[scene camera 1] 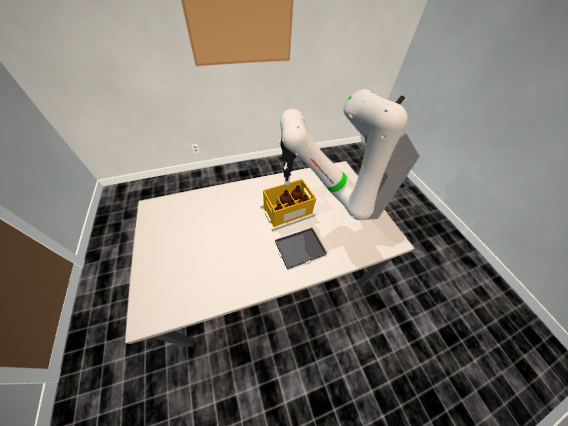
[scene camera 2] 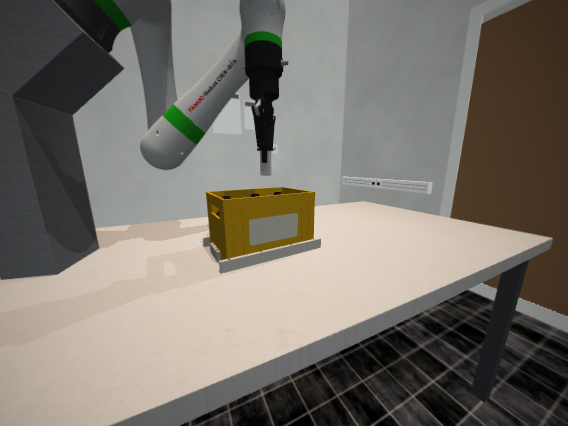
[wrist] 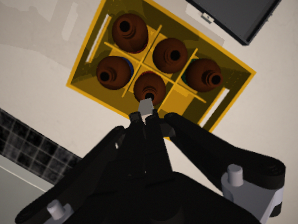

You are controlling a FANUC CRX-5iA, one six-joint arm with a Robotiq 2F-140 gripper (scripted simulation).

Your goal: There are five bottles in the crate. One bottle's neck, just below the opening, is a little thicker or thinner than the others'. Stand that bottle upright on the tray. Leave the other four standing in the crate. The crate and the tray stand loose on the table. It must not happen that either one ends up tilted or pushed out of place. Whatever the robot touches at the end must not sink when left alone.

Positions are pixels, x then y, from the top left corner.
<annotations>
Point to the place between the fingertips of my gripper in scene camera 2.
266, 175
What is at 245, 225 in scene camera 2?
A crate.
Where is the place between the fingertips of my gripper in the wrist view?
148, 108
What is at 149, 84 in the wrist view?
A bottle.
</annotations>
